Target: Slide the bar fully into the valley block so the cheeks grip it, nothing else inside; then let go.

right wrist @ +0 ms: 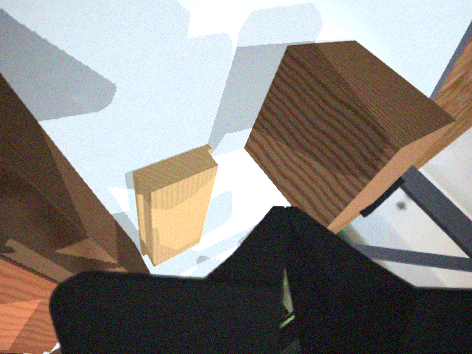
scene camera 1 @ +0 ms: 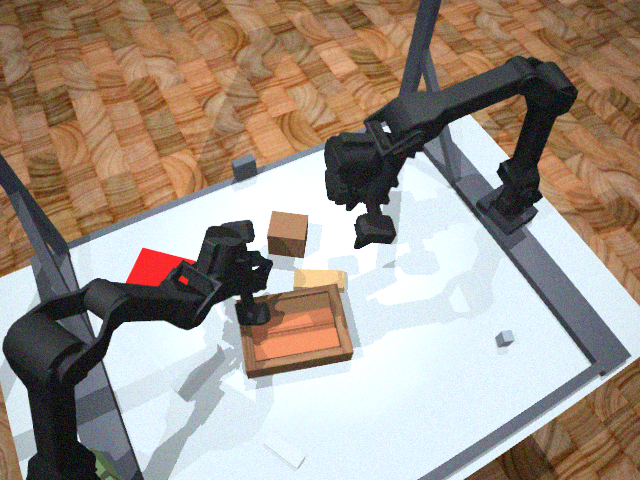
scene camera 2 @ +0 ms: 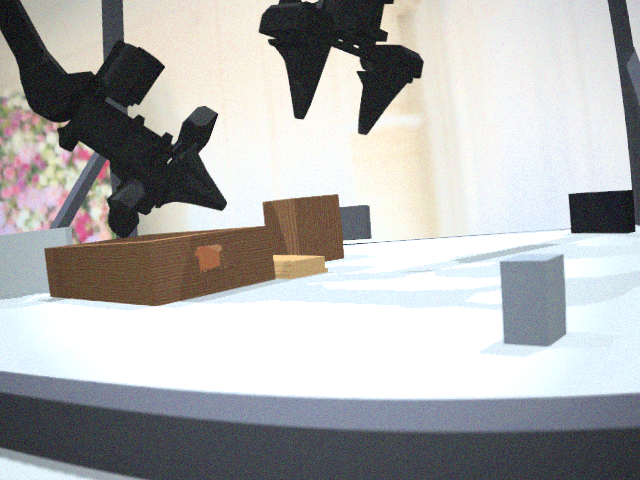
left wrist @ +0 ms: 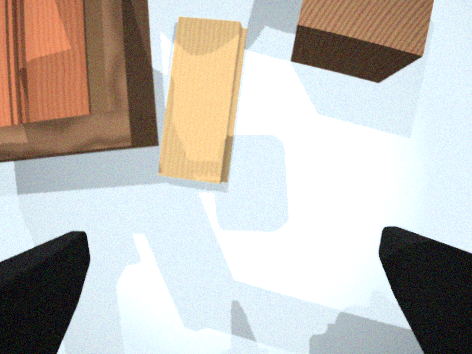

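Where they show: left gripper, fingertip midpoint: (scene camera 1: 352, 228) (scene camera 2: 332, 127) (left wrist: 236, 245); right gripper, fingertip midpoint: (right wrist: 283, 218) (scene camera 1: 270, 262) (scene camera 2: 225, 207); left arm's base at its link origin: (scene camera 1: 508, 205).
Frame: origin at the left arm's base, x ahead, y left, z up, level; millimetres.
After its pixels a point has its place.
A pale tan bar (scene camera 1: 315, 279) @[x 457, y -105, z -20 mm] (scene camera 2: 297, 266) @[x 415, y -61, z -26 mm] (left wrist: 202, 100) @[x 446, y -103, z -20 mm] (right wrist: 180, 215) @[x 460, y -108, z -20 mm] lies flat on the table, outside and beside a brown wooden frame (scene camera 1: 299, 365) @[x 586, y 26, z -7 mm] (scene camera 2: 103, 273) @[x 565, y 35, z -11 mm] (left wrist: 140, 75) @[x 477, y -79, z -10 mm]. Inside the frame is an orange grooved piece (scene camera 1: 305, 341) (left wrist: 50, 90) @[x 498, y -26, z 0 mm] (right wrist: 25, 300) @[x 526, y -50, z -5 mm]; I cannot tell whether it is the valley block. My left gripper (scene camera 2: 331, 126) @[x 379, y -104, z 103 mm] (left wrist: 236, 245) @[x 379, y -104, z 103 mm] is open and empty above the table, apart from the bar. My right gripper (scene camera 1: 267, 266) @[x 524, y -161, z 36 mm] (scene camera 2: 223, 208) @[x 524, y -161, z 36 mm] (right wrist: 283, 218) @[x 524, y -161, z 36 mm] is shut on nothing, above the frame's far left corner area, and touches neither bar nor frame.
A brown cube (scene camera 1: 287, 235) @[x 465, y -192, z 38 mm] (scene camera 2: 305, 227) @[x 436, y -173, z 5 mm] (left wrist: 365, 30) @[x 426, y -191, z 39 mm] (right wrist: 325, 115) @[x 488, y -206, z 2 mm] stands behind the bar. A red block (scene camera 1: 155, 266) @[x 710, y -304, z -6 mm] lies behind the right arm. A small grey block (scene camera 1: 505, 338) @[x 237, y 213, z 0 mm] (scene camera 2: 532, 299) @[x 230, y 224, z -16 mm] stands at the right. A thin white strip (scene camera 1: 284, 451) @[x 691, y 132, z -22 mm] lies near the front.
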